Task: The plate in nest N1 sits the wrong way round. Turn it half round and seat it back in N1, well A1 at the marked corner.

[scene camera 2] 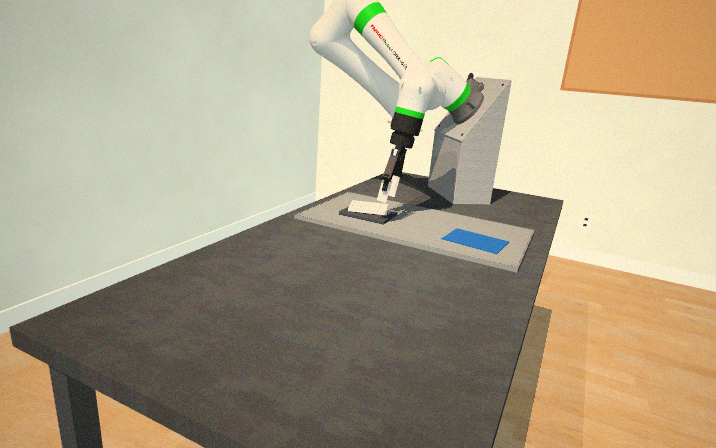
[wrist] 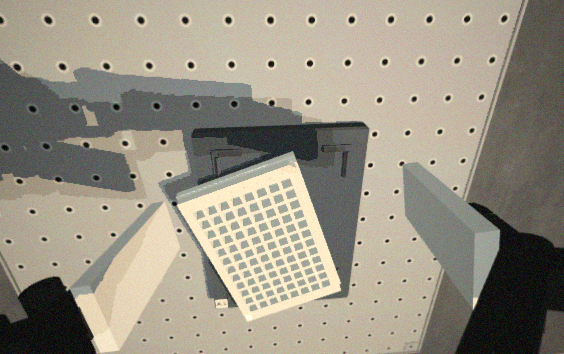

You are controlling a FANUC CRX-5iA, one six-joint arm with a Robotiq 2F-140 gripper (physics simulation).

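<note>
The cream well plate (scene camera 2: 368,206) (wrist: 265,245) lies skewed and seems tilted on the dark nest N1 (scene camera 2: 370,218) (wrist: 345,215). In the wrist view it is turned off the nest's sides and overhangs the left side and the lower edge. A small A1 label (wrist: 221,303) shows at the nest's lower left corner. The plate's own well A1 cannot be made out. My gripper (scene camera 2: 387,194) (wrist: 284,208) is wide open and empty above the nest, one finger on each side of the plate, apart from it.
The nest stands on a light perforated board (scene camera 2: 422,232) (wrist: 310,40) on the dark table (scene camera 2: 295,316). A blue rectangle (scene camera 2: 475,240) lies on the board, right of the nest in the scene view. The grey robot pedestal (scene camera 2: 477,158) stands behind the board.
</note>
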